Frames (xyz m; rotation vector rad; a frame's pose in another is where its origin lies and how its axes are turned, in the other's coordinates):
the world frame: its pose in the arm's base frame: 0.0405 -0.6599 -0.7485 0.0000 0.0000 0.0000
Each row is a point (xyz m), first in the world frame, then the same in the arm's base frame.
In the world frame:
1: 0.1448 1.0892 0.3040
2: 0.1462 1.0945 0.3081
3: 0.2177 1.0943 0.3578
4: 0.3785 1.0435 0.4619
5: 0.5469 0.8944 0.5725
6: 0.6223 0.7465 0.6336
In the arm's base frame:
1: 0.1853 0.4293 -0.4445
2: 0.1867 0.4346 -0.4404
3: 0.2582 0.4344 -0.3907
4: 0.4190 0.3836 -0.2866
5: 0.5874 0.2345 -0.1760
6: 0.6628 0.0866 -0.1149

